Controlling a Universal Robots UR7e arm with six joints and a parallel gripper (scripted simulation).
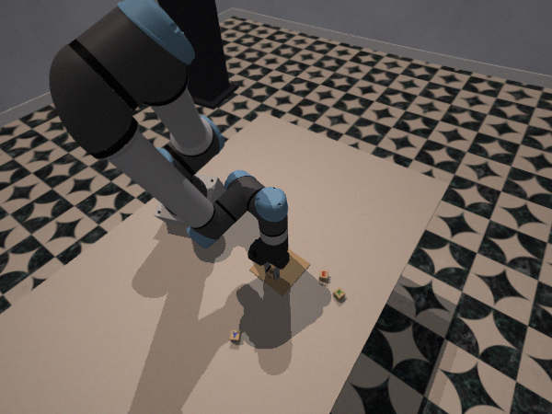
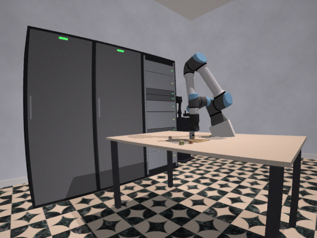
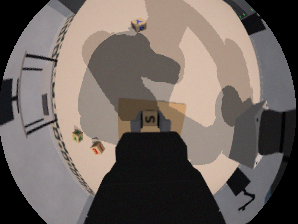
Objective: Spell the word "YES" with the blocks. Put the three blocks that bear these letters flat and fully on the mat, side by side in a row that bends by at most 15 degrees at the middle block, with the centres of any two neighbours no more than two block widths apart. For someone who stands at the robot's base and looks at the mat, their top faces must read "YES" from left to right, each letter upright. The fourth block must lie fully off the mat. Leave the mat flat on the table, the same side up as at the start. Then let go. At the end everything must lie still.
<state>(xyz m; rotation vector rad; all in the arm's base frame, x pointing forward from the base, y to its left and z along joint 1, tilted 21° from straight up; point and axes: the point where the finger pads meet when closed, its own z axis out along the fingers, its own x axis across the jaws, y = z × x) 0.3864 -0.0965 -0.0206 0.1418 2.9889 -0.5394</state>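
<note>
Now: the S block 10 mm below my hand. The rest, counted from my hand: mat 40 mm to the left, 30 mm below.
</note>
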